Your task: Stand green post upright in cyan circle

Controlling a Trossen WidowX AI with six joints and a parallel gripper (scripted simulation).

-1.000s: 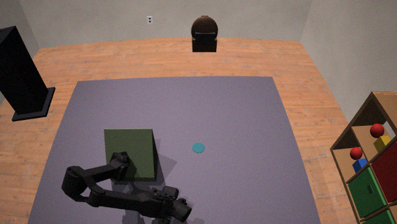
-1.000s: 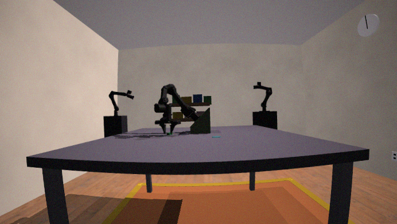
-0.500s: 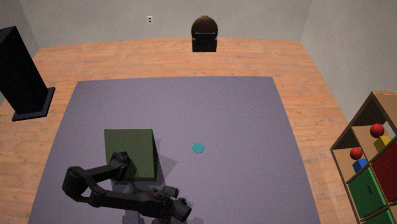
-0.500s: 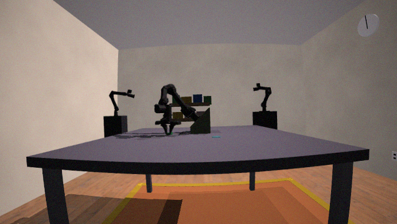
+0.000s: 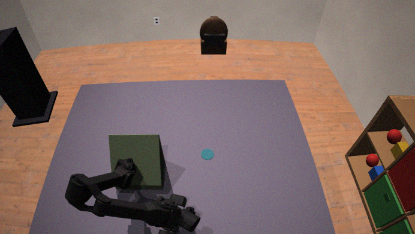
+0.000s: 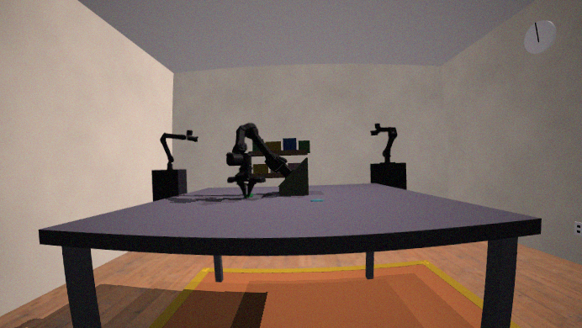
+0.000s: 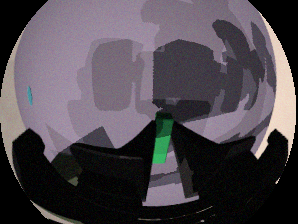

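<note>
Now: hand 190 mm short of the cyan circle, 310 mm to the right of it and 40 mm above it. Also, from my hand: green post (20 mm behind, 10 mm to the left, 30 mm below).
</note>
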